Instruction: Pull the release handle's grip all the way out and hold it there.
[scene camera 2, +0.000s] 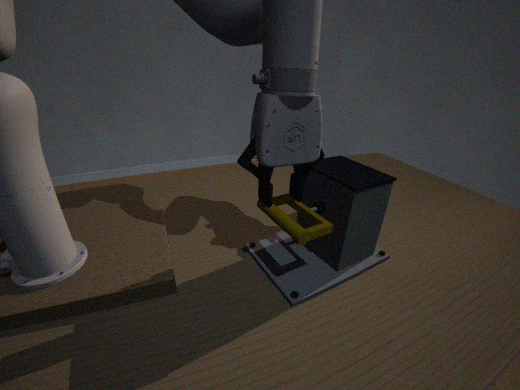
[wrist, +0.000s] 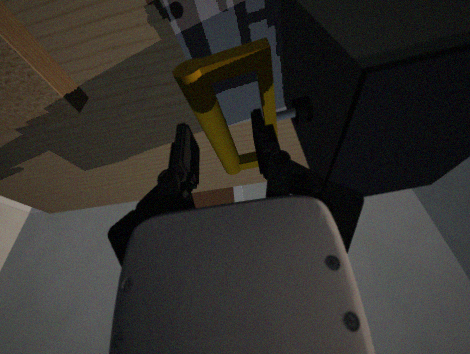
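Note:
The yellow release handle is a rectangular loop; its thick grip bar (scene camera 2: 285, 222) (wrist: 216, 131) lies on the side away from the dark box. A short metal rod (wrist: 286, 114) joins the loop to the dark box (scene camera 2: 367, 225) (wrist: 400, 125). My gripper (scene camera 2: 281, 198) (wrist: 222, 130) points down at the far end of the handle, partly open, with nothing clamped. In the wrist view the fingers stand on either side of the grip bar, one outside the loop and one near its inner opening. How deep the fingertips reach past the bar is hard to tell.
The box stands on a grey base plate (scene camera 2: 320, 285) with bolts at its corners, on the wooden table (scene camera 2: 400, 320). The box is close beside my inner finger. A raised wooden board (scene camera 2: 125, 250) carries the arm's white base (scene camera 2: 47, 270) at the left.

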